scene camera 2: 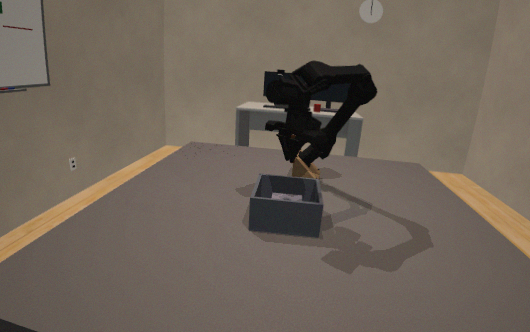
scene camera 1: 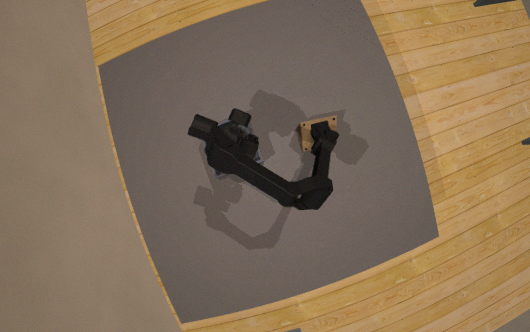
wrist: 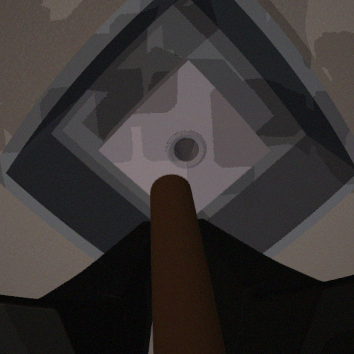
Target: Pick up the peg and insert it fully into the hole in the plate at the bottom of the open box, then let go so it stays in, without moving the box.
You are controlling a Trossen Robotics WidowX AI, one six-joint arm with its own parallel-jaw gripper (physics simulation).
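Frame: origin at the arm's base, x right, y back, z down, level; metres.
Where they show: gripper, between the fingertips: [scene camera 2: 289, 161] [wrist: 173, 231]; arm's base, origin of its link: [scene camera 2: 304, 159] [scene camera 1: 319, 129].
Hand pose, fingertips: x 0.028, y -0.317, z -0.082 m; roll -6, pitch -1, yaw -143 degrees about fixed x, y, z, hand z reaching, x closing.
Things, the pixels of their top centre, and the offset from my fingertips. "spot": a spot on its surface instead. Level surfaces: height alone.
- open grey box, centre of its top: [wrist: 191, 171] [scene camera 2: 287, 187] [scene camera 1: 230, 145] dx -0.005, dy -0.015, dz +0.074 m
- pale square plate, centre of its top: [wrist: 186, 150] [scene camera 2: 286, 199] dx -0.005, dy -0.015, dz +0.111 m
- brown peg, a spot on its surface: [wrist: 177, 260] spot: dx -0.010, dy +0.013, dz -0.034 m
- table, height of its surface: dz +0.172 m
The open grey box [scene camera 2: 285, 216] [wrist: 65, 185] stands upright on the dark table. In scene camera 1 the arm covers most of it. Inside it lies a pale square plate [scene camera 2: 286, 195] [wrist: 195, 100] with a round hole [wrist: 186, 148] near its middle. My gripper [scene camera 2: 289, 150] [wrist: 173, 231] is shut on the brown peg [wrist: 177, 260]. In the wrist view the gripper is over the box, and the peg's rounded end sticks out past the fingertips. That end shows just below and slightly left of the hole, apart from it. Its height above the plate is hard to tell.
The arm rises from a wooden base block [scene camera 1: 304, 141] [scene camera 2: 302, 169], beside the box in scene camera 1 and behind it in scene camera 2. A desk [scene camera 2: 242, 125] with monitors and a red cup [scene camera 2: 317, 108] stands at the back, beyond the table [scene camera 2: 150, 250].
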